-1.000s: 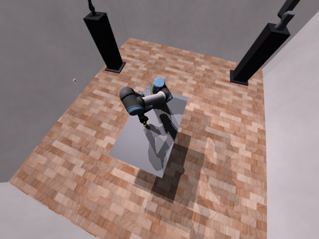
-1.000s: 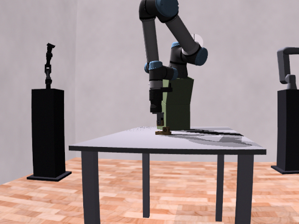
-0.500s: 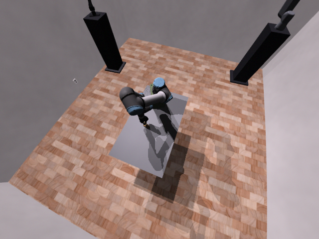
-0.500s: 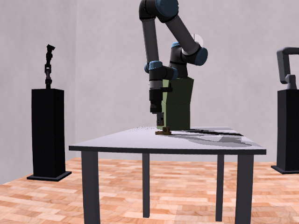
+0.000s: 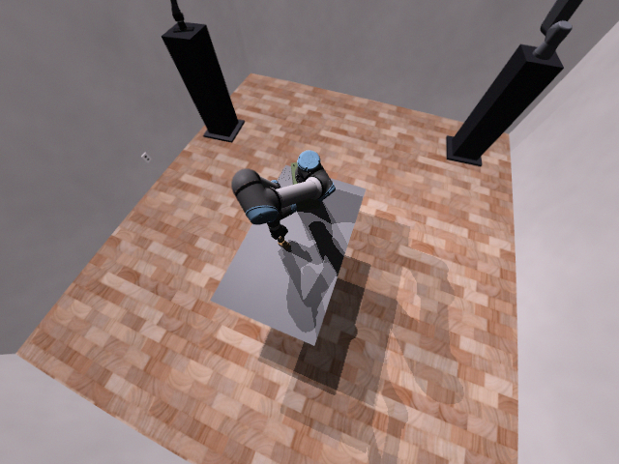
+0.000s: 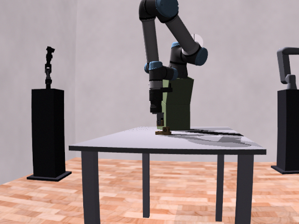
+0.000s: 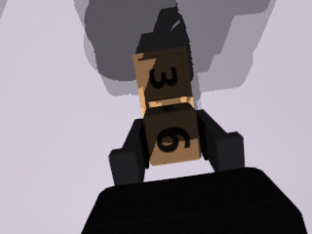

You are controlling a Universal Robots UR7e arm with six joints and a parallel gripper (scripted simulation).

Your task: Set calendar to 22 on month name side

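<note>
Right now my hand is 60 mm above the wooden tray and 20 mm to the right of it.
</note>
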